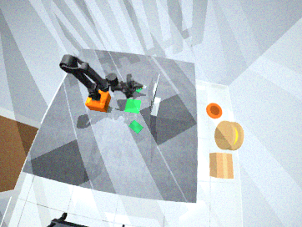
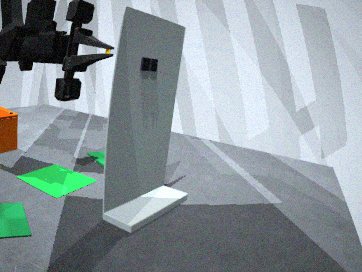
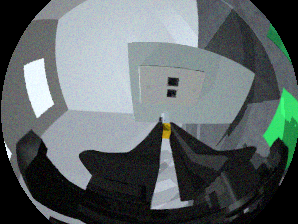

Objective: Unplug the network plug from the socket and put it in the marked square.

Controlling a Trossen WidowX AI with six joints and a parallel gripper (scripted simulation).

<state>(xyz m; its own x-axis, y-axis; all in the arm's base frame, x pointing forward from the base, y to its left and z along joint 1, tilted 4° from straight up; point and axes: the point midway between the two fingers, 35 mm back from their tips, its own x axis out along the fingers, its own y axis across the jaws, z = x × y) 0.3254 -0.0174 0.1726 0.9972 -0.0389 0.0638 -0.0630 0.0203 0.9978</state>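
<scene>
Right now my gripper tip is 24 cm above the green marked square, 9 cm past it and 2 cm to the left of it. Also, from my gripper tip: upright grey panel 10 cm below, 9 cm ahead, 4 cm to the right; yellow plug right at my gripper tip.
</scene>
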